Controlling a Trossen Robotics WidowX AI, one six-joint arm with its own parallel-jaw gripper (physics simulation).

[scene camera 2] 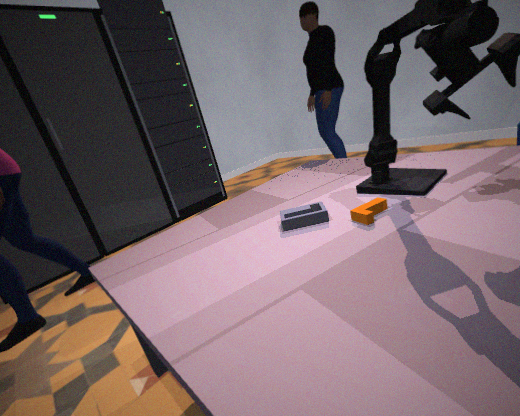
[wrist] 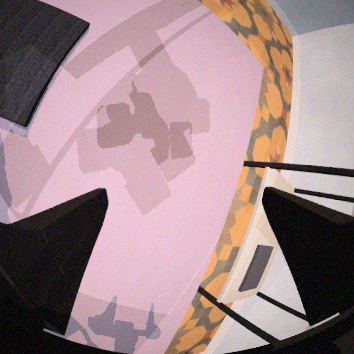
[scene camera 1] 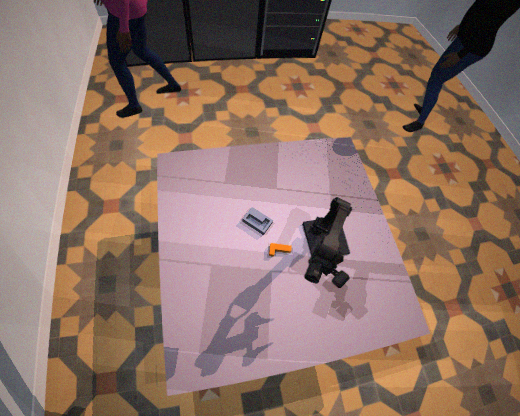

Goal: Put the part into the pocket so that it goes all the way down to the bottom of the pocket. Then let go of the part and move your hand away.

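Places are measured from the arm's base along level axes (x ahead, y left, z up), in millimetres.
Where they show: gripper, between the fingertips: (scene camera 2: 490, 103) (wrist: 186, 195) (scene camera 1: 332, 278); arm's base, origin of its link: (scene camera 2: 380, 180) (scene camera 1: 317, 229).
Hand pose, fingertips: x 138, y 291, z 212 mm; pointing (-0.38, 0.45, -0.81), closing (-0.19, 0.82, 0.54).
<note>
Things, the pixels of their top centre, and the offset from my fingertips. Level surfaces: height alone.
- orange L-shaped part, centre of its top: (scene camera 2: 372, 205) (scene camera 1: 280, 249) dz -206, dx +104, dy -252 mm
- grey block, centre of its top: (scene camera 2: 302, 210) (scene camera 1: 257, 219) dz -200, dx +154, dy -449 mm
- pink table, height of its surface: dz -236 mm
The orange L-shaped part (scene camera 1: 283, 248) (scene camera 2: 363, 214) lies flat on the table, between the pocket block and the arm's base; it does not show in the wrist view. The grey block (scene camera 1: 262, 230) (scene camera 2: 306, 221) with the L-shaped pocket lies on the table, apart from the part, on its far side from the arm's base in scene camera 2; its pocket is open at the top and empty. My gripper (scene camera 1: 327, 276) (scene camera 2: 491, 101) (wrist: 186, 195) is open and empty, high above the table and well away from both.
The pink table (scene camera 1: 200, 300) (scene camera 2: 250, 325) (wrist: 190, 240) carries the arm's dark base plate (scene camera 1: 311, 232) (scene camera 2: 410, 181) (wrist: 37, 65). Dark cabinets (scene camera 1: 225, 30) (scene camera 2: 70, 125) and two people stand beyond the table. Shadows of the arm fall across the tabletop.
</note>
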